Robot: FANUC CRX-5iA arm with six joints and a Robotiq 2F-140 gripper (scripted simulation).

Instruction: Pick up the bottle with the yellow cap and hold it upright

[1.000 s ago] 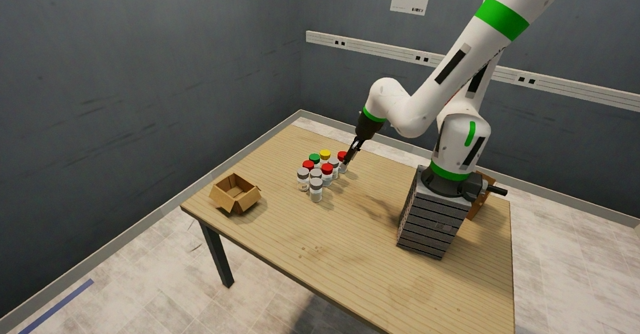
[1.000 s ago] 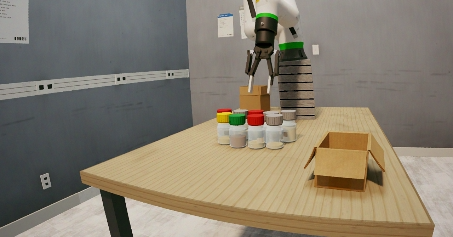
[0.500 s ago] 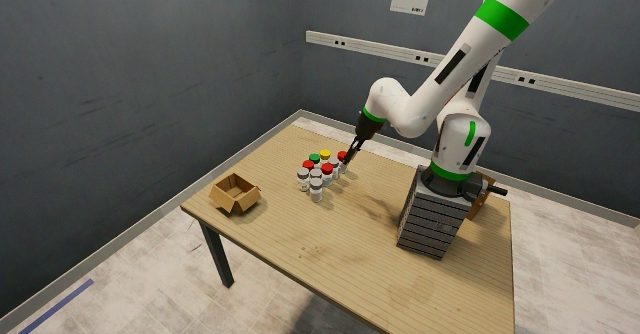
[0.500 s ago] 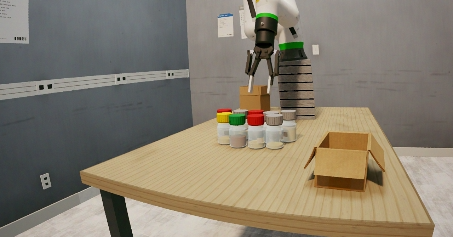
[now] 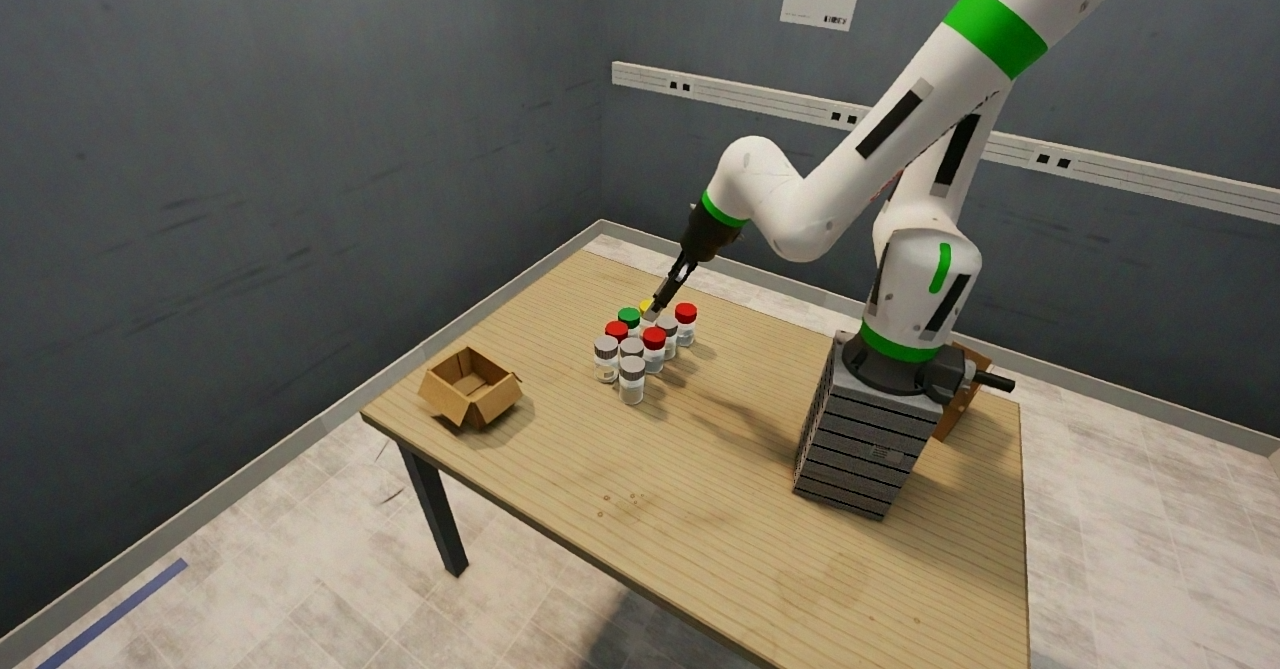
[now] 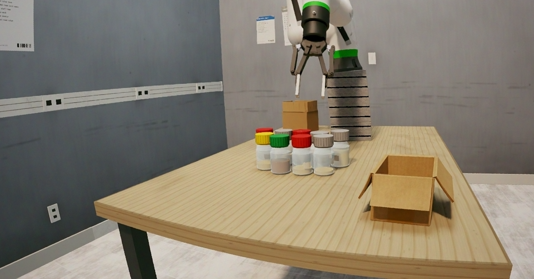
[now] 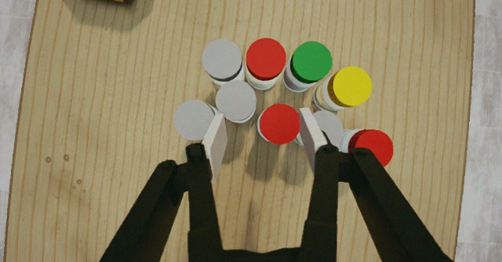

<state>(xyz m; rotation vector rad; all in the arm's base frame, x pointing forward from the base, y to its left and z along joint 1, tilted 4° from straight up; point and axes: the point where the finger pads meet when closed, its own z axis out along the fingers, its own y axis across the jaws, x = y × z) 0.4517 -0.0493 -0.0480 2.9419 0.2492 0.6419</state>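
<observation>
Now: the yellow-capped bottle 180 mm below my hand, 120 mm to the right of it and 70 mm ahead of it. Round my hand: grey-capped bottle: 180 mm below, 90 mm to the right, 10 mm ahead.
</observation>
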